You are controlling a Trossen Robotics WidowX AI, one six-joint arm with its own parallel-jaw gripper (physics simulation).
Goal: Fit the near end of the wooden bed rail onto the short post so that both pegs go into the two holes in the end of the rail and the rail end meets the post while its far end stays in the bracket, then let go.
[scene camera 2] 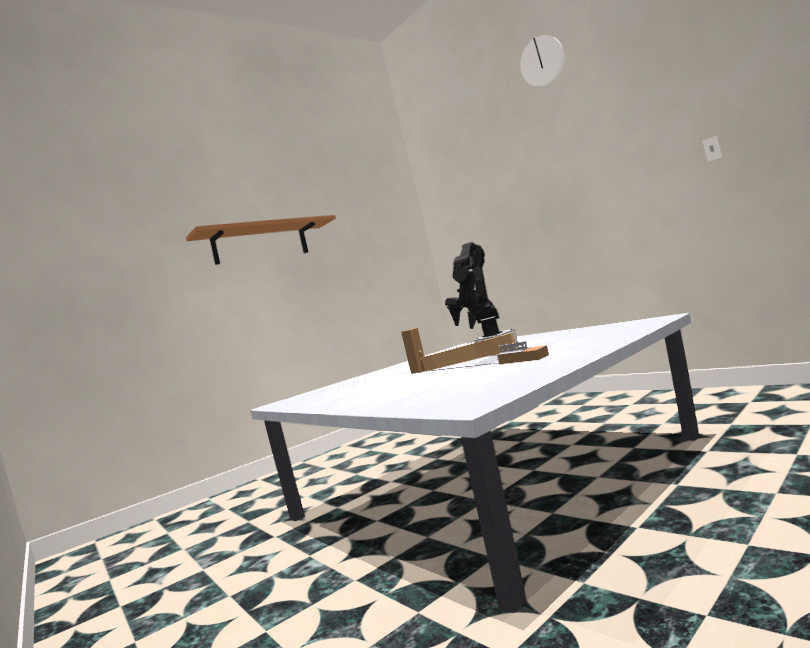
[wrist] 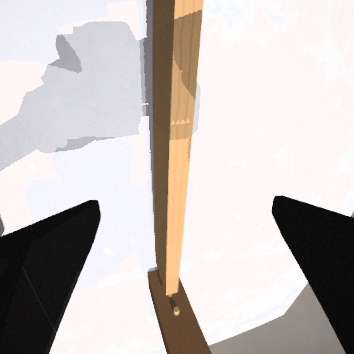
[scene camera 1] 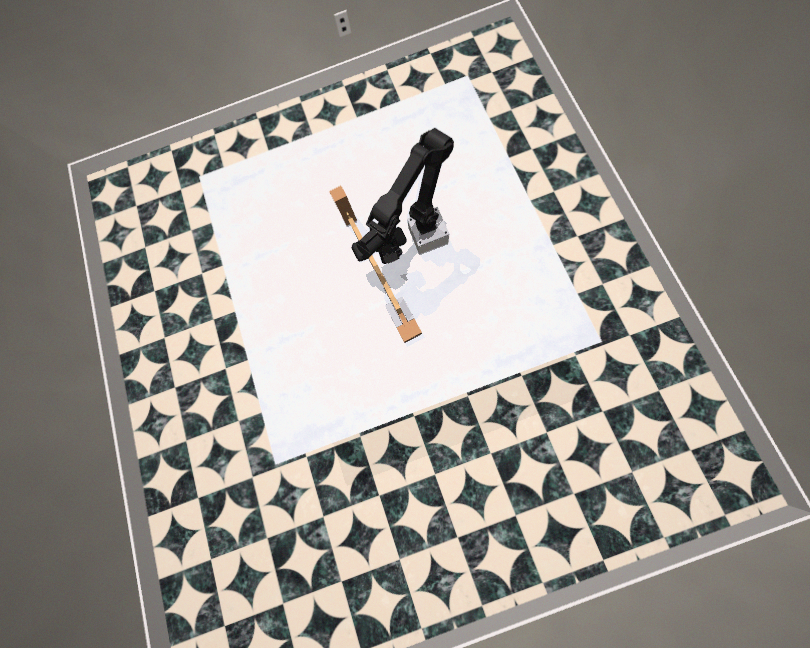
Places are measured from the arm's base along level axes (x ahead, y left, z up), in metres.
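Where they show: gripper, between the fingertips: (scene camera 2: 464, 327) (wrist: 187, 206) (scene camera 1: 375, 253); arm's base, origin of its link: (scene camera 2: 492, 334) (scene camera 1: 426, 224).
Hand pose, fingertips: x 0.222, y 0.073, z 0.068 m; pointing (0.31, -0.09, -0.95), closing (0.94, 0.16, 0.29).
Things, the pixels of their top centre, and the offset from my fingertips. "spot": a spot on its surface instead. Level surfaces: height alone.
- grey bracket, centre of its top: (scene camera 2: 512, 342) (scene camera 1: 398, 310) dy +0.209, dx -0.010, dz -0.083 m
- short post, a spot on its surface: (wrist: 187, 330) (scene camera 1: 343, 209) spot: dy -0.235, dx +0.060, dz -0.034 m
- light peg, a spot on its surface: (wrist: 176, 311) spot: dy -0.225, dx +0.051, dz -0.060 m
- low wooden block, centre of its top: (scene camera 2: 521, 350) (scene camera 1: 403, 318) dy +0.239, dx -0.015, dz -0.112 m
- white table, height of its surface: dz -0.147 m
The wooden rail (scene camera 1: 389, 290) (scene camera 2: 459, 352) (wrist: 179, 200) runs from the upright post to the grey bracket (scene camera 2: 513, 347). The short post (scene camera 1: 345, 208) (scene camera 2: 412, 351) (wrist: 187, 330) stands upright. In the wrist view, a light peg (wrist: 176, 311) shows on the post's face beyond the rail's end, and the rail end looks slightly apart from the post. The other peg is mostly hidden. The far end lies at the bracket; how it sits there is too small to tell. My gripper (scene camera 1: 375, 254) (scene camera 2: 464, 325) (wrist: 187, 206) is open and empty above the rail, one finger on each side.
A low wooden block (scene camera 1: 410, 331) (scene camera 2: 523, 355) lies beside the bracket on the white table (scene camera 1: 324, 378) (scene camera 2: 378, 405). The arm's grey base (scene camera 1: 430, 237) stands beside the rail. A wall shelf (scene camera 2: 263, 226) hangs well away from the table.
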